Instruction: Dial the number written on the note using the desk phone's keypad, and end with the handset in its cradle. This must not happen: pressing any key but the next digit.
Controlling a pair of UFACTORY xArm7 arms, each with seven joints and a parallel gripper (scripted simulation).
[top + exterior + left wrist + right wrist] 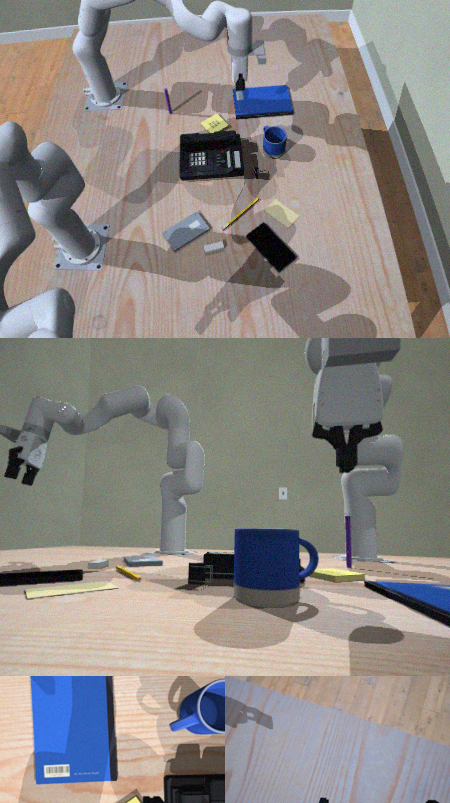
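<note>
The handset lies 120 mm behind my left hand, 100 mm to the right of it and 160 mm below it. From my left hand the other things lie so: binder clip 30 mm ahead, 230 mm to the right, 190 mm below; purple stick 270 mm behind, 80 mm to the left, 140 mm below; yellow note 100 mm behind, 200 mm below.
</note>
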